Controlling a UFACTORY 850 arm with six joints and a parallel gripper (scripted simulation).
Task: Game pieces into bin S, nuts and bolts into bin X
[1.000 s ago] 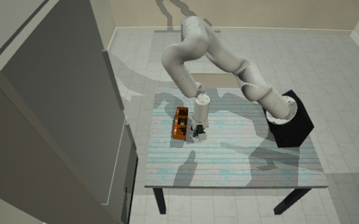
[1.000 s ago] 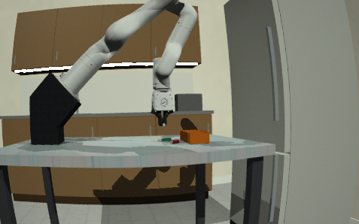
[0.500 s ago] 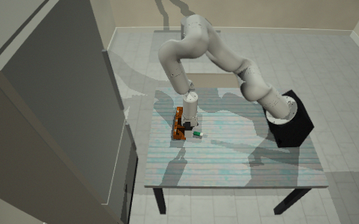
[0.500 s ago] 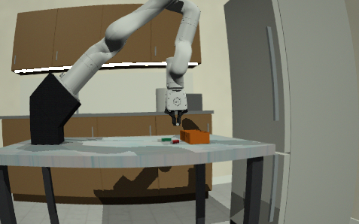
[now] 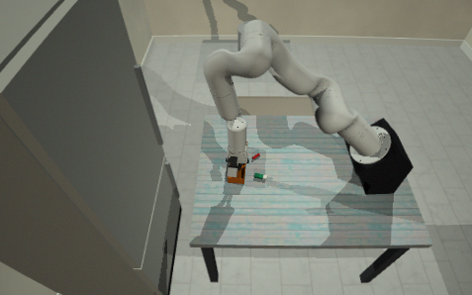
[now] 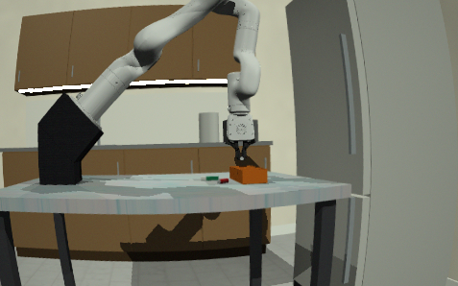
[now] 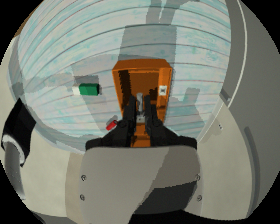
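Now: hand 8 cm to the left of the orange bin and 7 cm above it. The rest, counted from my hand: bolt (1 cm to the right, 2 cm below); then red piece (10 cm behind, 13 cm to the right, 8 cm below); then green piece (13 cm behind, 8 cm below).
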